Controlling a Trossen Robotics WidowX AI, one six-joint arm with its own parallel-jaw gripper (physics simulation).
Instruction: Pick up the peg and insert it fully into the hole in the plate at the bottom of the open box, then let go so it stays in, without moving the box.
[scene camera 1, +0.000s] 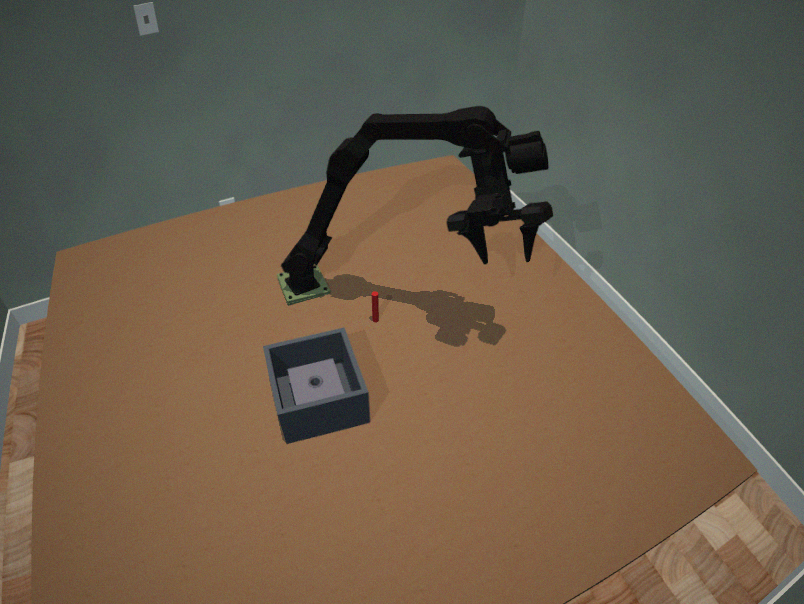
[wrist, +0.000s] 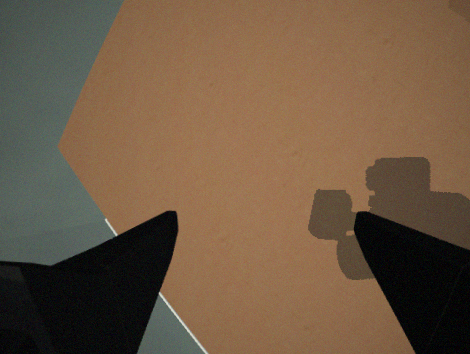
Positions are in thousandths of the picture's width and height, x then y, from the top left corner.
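A light grey plate (scene camera 1: 397, 630) is there for me to see, and so is my gripper (scene camera 1: 630, 435). The wrist view gives me my gripper again (wrist: 567, 623), but the light grey plate is out of frame in the wrist view.
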